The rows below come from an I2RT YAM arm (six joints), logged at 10 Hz.
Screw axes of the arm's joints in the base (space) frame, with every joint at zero. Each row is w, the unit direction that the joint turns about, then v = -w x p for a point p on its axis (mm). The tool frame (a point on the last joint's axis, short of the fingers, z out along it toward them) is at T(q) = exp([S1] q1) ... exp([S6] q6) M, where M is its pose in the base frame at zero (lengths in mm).
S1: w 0 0 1 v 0 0 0
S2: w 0 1 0 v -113.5 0 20
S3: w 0 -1 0 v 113.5 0 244
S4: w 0 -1 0 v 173.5 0 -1
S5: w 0 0 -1 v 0 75 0
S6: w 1 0 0 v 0 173.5 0
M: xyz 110.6 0 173.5 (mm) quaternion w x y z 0.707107 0 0.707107 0
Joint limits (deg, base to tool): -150..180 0..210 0..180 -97..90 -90..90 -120..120
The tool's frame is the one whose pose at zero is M.
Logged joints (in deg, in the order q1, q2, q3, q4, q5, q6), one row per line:
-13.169, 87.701, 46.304, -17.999, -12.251, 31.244
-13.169, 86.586, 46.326, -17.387, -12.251, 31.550
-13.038, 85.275, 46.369, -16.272, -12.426, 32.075
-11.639, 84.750, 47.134, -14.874, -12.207, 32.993
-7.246, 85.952, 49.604, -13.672, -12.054, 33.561
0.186, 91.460, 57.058, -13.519, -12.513, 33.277
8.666, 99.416, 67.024, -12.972, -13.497, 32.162
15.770, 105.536, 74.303, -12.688, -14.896, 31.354
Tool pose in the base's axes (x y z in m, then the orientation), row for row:
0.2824, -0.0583, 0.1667, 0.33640, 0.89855, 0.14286, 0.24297
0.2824, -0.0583, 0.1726, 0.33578, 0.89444, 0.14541, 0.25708
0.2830, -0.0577, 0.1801, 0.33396, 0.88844, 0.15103, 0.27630
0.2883, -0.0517, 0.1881, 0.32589, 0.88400, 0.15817, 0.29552
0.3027, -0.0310, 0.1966, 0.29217, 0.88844, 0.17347, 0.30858
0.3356, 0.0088, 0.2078, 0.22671, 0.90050, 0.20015, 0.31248
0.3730, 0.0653, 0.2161, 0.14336, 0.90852, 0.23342, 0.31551
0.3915, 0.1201, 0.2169, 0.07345, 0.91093, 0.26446, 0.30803
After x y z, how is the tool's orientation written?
As a quaternion, x y z w.
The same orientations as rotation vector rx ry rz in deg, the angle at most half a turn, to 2 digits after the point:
52.67, 140.68, 22.37
52.19, 139.02, 22.60
51.40, 136.74, 23.25
49.68, 134.75, 24.11
44.25, 134.55, 26.27
34.27, 136.11, 30.25
21.64, 137.12, 35.23
11.13, 137.99, 40.06

